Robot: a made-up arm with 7 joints.
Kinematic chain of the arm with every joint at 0, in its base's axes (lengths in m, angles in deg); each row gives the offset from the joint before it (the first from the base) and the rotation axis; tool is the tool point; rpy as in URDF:
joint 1: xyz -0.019 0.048 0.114 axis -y
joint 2: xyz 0.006 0.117 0 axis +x
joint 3: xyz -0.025 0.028 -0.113 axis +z
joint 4: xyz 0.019 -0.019 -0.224 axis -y
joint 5: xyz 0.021 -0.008 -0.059 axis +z
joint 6: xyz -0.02 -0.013 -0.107 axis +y
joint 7: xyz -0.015 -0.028 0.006 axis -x
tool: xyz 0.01 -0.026 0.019 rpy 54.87 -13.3 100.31
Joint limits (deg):
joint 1: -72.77..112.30
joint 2: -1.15..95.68
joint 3: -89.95..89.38
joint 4: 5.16..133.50
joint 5: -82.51..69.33
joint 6: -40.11..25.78
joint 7: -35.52..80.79
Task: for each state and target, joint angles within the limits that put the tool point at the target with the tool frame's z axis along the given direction. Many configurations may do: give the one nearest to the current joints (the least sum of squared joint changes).
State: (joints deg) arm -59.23 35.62 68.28 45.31 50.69 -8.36 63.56
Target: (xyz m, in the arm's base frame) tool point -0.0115 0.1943 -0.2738 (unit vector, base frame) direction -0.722 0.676 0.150
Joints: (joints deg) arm -21.62 -1.15 26.38 66.98 69.33 -13.43 79.39
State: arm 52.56 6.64 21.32 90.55 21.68 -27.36 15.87
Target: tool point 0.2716 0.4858 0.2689 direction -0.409 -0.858 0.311
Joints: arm 90.93 41.91 37.32 60.57 -15.82 6.33 -28.83
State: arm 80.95 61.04 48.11 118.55 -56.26 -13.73 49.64
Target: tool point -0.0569 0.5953 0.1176 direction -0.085 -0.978 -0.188
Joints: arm 109.46 71.23 89.38 75.45 -28.05 -23.20 77.91
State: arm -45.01 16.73 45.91 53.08 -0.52 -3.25 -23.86
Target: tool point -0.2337 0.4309 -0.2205 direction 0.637 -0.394 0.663
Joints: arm -49.48 25.10 65.56 33.78 11.79 -22.29 -3.56
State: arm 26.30 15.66 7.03 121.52 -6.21 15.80 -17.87
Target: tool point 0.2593 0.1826 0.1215 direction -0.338 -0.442 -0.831
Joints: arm 62.22 14.25 10.09 133.50 -5.26 -12.32 -25.17
